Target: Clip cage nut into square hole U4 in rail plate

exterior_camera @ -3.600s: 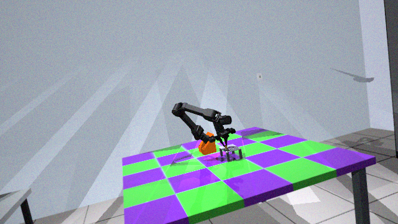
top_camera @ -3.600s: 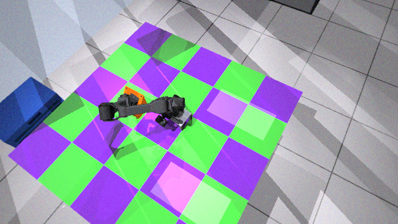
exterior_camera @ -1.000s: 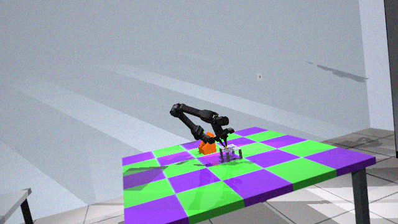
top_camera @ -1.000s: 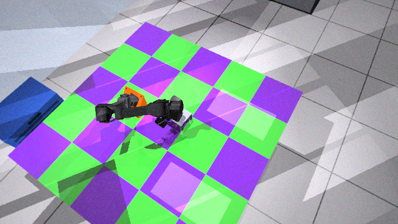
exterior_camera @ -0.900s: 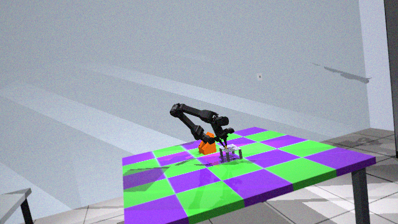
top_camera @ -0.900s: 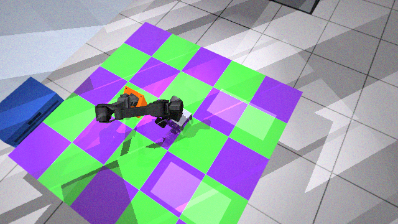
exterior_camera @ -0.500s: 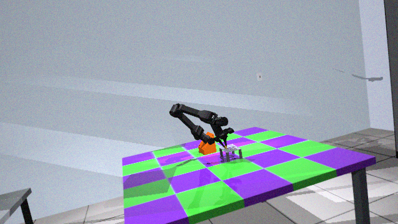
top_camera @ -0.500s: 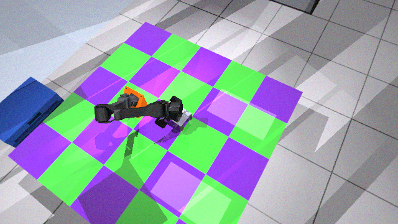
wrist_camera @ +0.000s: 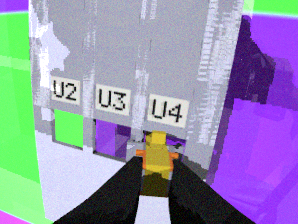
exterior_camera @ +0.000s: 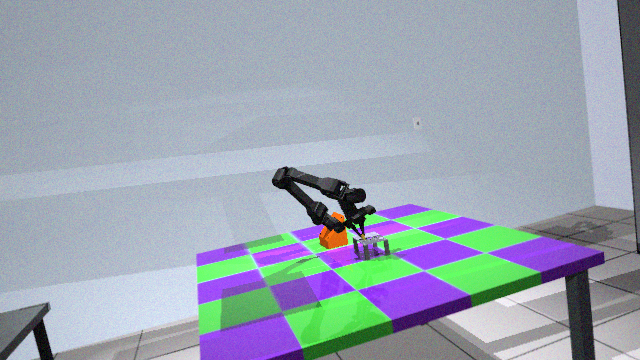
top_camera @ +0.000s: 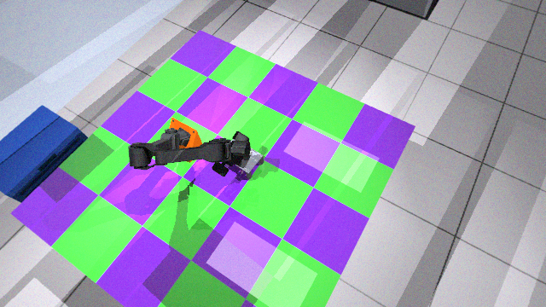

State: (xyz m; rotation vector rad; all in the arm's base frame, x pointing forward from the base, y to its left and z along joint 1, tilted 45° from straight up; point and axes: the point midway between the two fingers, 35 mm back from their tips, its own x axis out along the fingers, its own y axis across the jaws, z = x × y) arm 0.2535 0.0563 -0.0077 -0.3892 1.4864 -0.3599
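My gripper tip is now 10 mm above the cage nut.
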